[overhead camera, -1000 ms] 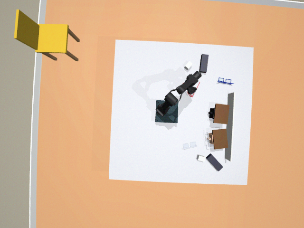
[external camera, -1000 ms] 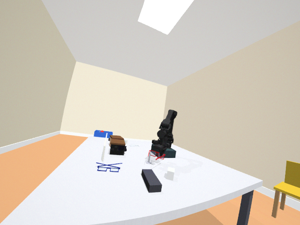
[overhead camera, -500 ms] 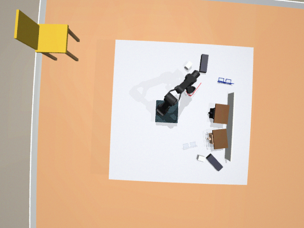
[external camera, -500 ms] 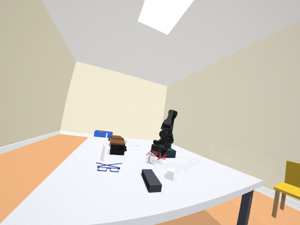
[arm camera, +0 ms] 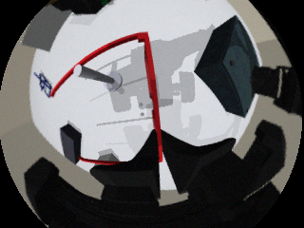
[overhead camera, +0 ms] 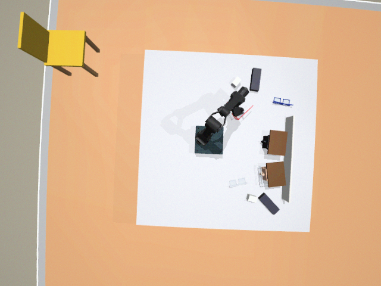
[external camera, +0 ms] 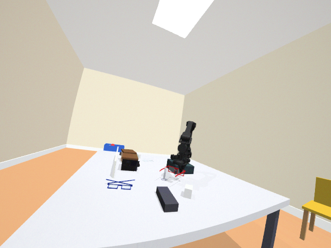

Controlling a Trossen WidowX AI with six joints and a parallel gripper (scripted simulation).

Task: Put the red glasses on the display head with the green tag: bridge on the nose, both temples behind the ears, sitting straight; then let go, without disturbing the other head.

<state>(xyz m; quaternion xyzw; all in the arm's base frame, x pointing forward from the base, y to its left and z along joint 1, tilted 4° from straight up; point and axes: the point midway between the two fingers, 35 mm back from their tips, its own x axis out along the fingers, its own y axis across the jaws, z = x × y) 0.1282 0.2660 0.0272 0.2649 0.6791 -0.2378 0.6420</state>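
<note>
Right now the upright pin is 11 cm ahead of my gripper tip, 4 cm below it and 1 cm to the right of it. The rest, counted from my gripper tip: grey panel 50 cm ahead, 24 cm to the right; then dark-faced display head 35 cm ahead, 16 cm to the right; then skin-toned display head 40 cm ahead, 38 cm to the right.
</note>
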